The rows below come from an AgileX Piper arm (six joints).
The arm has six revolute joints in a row. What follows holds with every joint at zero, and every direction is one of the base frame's. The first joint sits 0.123 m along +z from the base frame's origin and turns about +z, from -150 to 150 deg. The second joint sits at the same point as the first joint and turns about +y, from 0 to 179.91 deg. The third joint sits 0.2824 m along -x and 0.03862 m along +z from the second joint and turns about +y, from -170 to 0 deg. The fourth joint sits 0.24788 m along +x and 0.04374 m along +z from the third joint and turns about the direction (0.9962, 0, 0.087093), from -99.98 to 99.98 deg. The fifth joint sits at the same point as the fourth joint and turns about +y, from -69.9 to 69.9 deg. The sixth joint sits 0.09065 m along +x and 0.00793 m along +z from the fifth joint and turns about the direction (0.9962, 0, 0.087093), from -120 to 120 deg. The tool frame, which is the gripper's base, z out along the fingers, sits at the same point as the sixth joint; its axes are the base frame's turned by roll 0, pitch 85.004 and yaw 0 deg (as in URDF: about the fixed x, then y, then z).
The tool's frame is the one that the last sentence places.
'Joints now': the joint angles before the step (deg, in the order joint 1, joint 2, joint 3, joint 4, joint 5, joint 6). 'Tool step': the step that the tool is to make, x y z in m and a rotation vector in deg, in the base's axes. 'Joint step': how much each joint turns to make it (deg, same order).
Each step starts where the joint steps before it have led.
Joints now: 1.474, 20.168, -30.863, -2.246, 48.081, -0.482
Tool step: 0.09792, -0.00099, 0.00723, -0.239, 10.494, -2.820
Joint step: -0.001, 27.971, -8.840, -3.840, -8.410, 4.937
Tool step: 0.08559, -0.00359, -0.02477, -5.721, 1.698, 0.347
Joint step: 0.002, 20.768, -5.889, -10.714, -12.628, 5.994
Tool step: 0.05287, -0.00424, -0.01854, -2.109, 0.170, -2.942
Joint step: -0.001, 12.493, -6.212, -13.000, -4.200, 13.343
